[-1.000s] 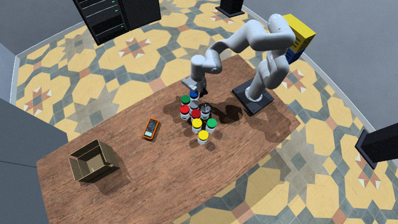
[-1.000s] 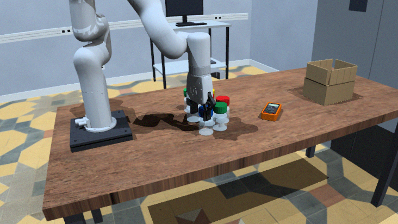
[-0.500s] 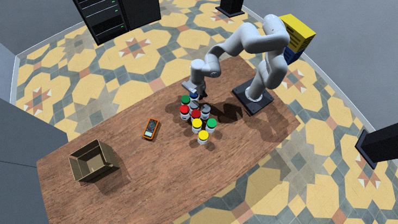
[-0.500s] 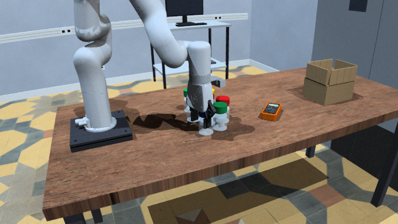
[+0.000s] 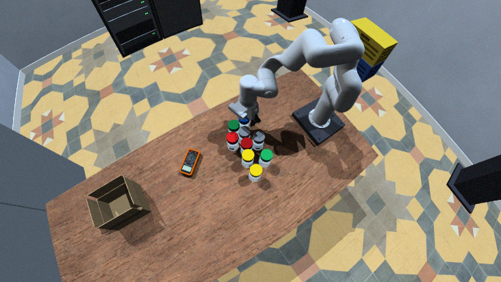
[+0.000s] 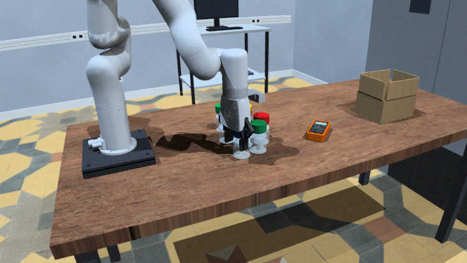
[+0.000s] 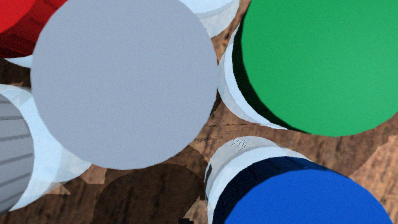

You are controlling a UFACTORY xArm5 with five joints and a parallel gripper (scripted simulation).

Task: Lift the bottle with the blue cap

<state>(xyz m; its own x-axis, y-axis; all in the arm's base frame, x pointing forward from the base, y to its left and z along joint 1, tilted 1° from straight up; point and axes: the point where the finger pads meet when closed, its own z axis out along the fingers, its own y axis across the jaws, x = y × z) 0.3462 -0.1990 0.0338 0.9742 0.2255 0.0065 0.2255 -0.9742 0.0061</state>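
My hand is 2 cm short of the blue-capped bottle, 1 cm to the right of it and 1 cm above it. From my hand the other things lie so: cardboard box (74 cm ahead, 5 cm to the left, 1 cm above).
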